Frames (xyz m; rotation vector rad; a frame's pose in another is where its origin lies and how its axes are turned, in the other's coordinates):
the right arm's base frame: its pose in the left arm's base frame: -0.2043 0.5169 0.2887 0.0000 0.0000 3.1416
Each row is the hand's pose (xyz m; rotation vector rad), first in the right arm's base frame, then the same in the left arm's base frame.
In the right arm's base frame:
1: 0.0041 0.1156 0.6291 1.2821 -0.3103 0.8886
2: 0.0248 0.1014 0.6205 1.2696 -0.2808 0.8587
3: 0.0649 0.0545 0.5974 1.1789 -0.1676 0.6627
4: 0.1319 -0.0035 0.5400 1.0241 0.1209 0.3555
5: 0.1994 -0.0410 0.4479 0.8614 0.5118 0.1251
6: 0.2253 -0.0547 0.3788 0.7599 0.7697 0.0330
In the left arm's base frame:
1: -0.2084 0.4013 0.9178 -0.3526 -1.4568 -1.7720
2: -0.2291 0.4155 0.9092 -0.3222 -1.4570 -1.8108
3: -0.2692 0.4624 0.8861 -0.2050 -1.4419 -2.0553
4: -0.3362 0.5204 0.8287 0.1635 -1.3845 -2.4303
5: -0.4037 0.5579 0.7366 0.7421 -1.2491 -2.6494
6: -0.4296 0.5716 0.6675 1.1395 -1.1250 -2.6663

